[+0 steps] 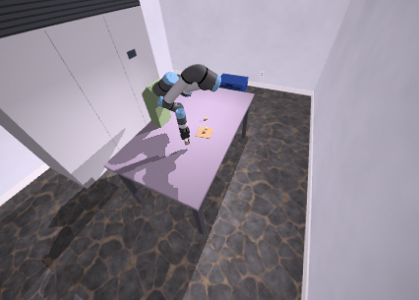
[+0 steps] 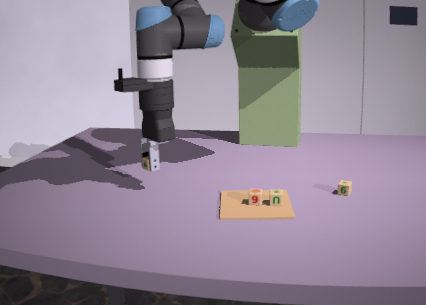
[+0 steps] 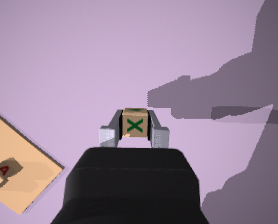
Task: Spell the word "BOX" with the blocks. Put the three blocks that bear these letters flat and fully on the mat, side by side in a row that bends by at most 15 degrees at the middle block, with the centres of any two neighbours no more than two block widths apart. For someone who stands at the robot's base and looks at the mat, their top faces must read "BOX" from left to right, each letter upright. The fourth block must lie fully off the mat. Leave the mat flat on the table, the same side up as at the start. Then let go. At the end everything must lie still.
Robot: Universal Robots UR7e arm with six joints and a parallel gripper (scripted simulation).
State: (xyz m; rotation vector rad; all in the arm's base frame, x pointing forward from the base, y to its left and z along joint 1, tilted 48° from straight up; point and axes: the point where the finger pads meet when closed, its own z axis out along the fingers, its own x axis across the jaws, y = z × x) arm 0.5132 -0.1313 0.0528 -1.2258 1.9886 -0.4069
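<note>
My hand is 240 mm to the right of the mat, 60 mm above it and 10 mm past it.
</note>
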